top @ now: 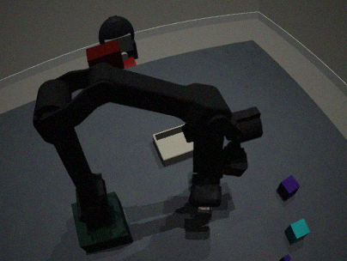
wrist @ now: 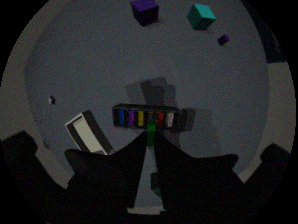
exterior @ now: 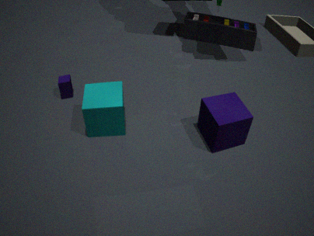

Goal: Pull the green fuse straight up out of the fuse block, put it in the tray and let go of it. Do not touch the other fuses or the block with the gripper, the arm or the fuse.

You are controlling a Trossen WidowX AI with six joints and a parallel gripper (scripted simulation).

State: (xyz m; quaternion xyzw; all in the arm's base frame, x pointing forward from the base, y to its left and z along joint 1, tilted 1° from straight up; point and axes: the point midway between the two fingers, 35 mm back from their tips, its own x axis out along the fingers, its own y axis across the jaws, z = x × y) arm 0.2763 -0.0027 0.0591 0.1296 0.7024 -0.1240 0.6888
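The beige tray lies 200 mm to the left of my gripper tip, 90 mm below it and 10 mm behind it. From my gripper tip the other things lie so: teal cube 200 mm ahead, 190 mm to the right, 70 mm below; purple cube 240 mm ahead, 70 mm below, 60 mm to the right; green fuse 10 mm below.
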